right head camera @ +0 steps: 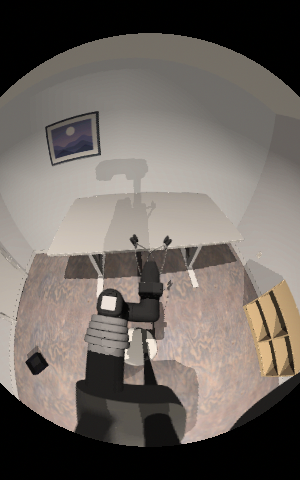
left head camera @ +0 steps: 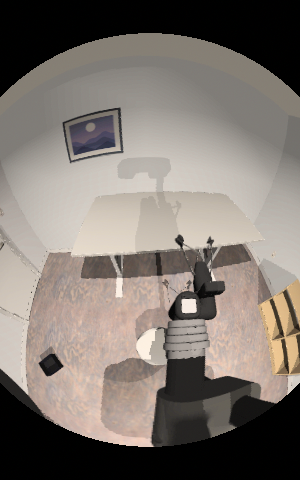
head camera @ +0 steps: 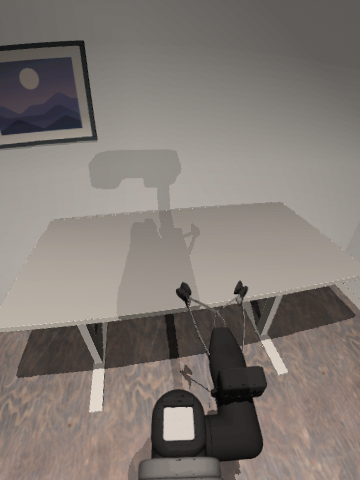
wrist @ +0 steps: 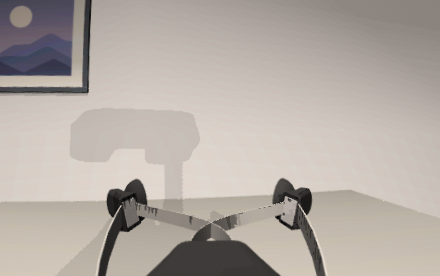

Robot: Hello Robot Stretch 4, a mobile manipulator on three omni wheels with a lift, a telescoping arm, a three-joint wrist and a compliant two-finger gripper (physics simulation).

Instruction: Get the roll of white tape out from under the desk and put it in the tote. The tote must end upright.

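Pixels of known places: gripper, between the fingertips: (right head camera: 150, 235) (left head camera: 193, 236) (head camera: 211, 284) (wrist: 210, 196); robot's base, origin of its link: (right head camera: 136, 345) (left head camera: 156, 344).
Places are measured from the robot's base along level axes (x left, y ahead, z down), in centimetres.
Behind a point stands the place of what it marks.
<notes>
The desk (head camera: 260, 250) {x -40.6, y 91.0, z -92.2 cm} (left head camera: 210, 215) {x -38.3, y 96.4, z -92.2 cm} (right head camera: 175, 215) {x -29.6, y 95.1, z -92.2 cm} (wrist: 350, 250) {x -41.8, y 82.7, z -92.2 cm} has a pale top and stands against the wall, with a dark shadow on the floor beneath. My gripper (head camera: 212, 291) {x -8.7, y 47.8, z -114.4 cm} (left head camera: 195, 241) {x -8.7, y 47.8, z -114.4 cm} (right head camera: 150, 241) {x -8.7, y 47.8, z -114.4 cm} (wrist: 210, 196) {x -8.7, y 47.8, z -114.4 cm} is open, its fingers wide apart with nothing between them. It points toward the desk and overlaps the desk's front edge in the head camera view. The roll of white tape does not show; the desk top hides part of the floor behind. A small black box (left head camera: 51, 365) {x 124.0, y -65.1, z 2.5 cm} (right head camera: 36, 363) {x 126.1, y -64.9, z 2.5 cm} lies on the floor at the lower left; I cannot tell whether it is the tote.
Pale desk feet (head camera: 96, 387) (head camera: 275, 355) reach forward on the floor. A tan compartmented shelf unit (left head camera: 266, 320) {x -150.2, y 6.8, z -5.0 cm} (right head camera: 251, 325) {x -150.2, y 2.2, z -2.0 cm} stands at the right. A framed picture (head camera: 42, 95) {x 62.8, y 128.7, z -158.3 cm} (left head camera: 93, 135) {x 65.0, y 128.4, z -156.2 cm} (right head camera: 73, 138) {x 64.3, y 128.5, z -156.7 cm} (wrist: 37, 45) {x 60.2, y 129.1, z -154.0 cm} hangs on the wall. My arm's shadow falls on desk and wall.
</notes>
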